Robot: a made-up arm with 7 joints.
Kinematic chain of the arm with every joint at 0, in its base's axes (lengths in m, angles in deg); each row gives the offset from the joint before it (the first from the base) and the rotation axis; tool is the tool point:
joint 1: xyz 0 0.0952 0 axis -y
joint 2: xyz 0 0.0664 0 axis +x
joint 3: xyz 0 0 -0.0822 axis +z
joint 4: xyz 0 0 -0.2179 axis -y
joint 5: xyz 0 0 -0.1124 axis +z
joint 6: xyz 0 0 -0.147 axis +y
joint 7: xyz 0 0 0 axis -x
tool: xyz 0 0 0
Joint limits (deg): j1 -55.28..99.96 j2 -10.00..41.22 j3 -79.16..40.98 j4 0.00..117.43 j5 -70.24..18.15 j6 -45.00..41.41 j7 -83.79..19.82
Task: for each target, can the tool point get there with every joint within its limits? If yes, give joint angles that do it. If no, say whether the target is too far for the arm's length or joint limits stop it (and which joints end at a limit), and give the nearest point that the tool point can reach.
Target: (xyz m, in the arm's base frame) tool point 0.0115 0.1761 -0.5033
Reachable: yes | joints -11.69 21.90 -56.25 51.81 4.09 -5.87 -63.10
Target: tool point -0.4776 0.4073 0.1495
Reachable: no: joint limits stop it (at a limit: joint 1, joint 4) | nearest point -0.3592 0.5109 -0.2489 | short by 0.428 m
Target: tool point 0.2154 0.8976 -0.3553
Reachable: no: too far | nearest point 0.1832 0.5712 -0.3022 | short by 0.332 m
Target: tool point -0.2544 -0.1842 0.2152
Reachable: no: joint limits stop it (at a limit: joint 1, joint 2, joint 3, joint 4) | nearest point -0.0893 -0.0925 -0.1145 | short by 0.380 m
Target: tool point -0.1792 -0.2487 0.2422
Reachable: no: joint limits stop it (at a limit: joint 1, joint 2, joint 4) | nearest point 0.1206 -0.0616 0.1459 | short by 0.366 m
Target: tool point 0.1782 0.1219 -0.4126
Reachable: yes | joints -5.62 11.62 -28.46 72.72 -8.96 -37.19 -46.50
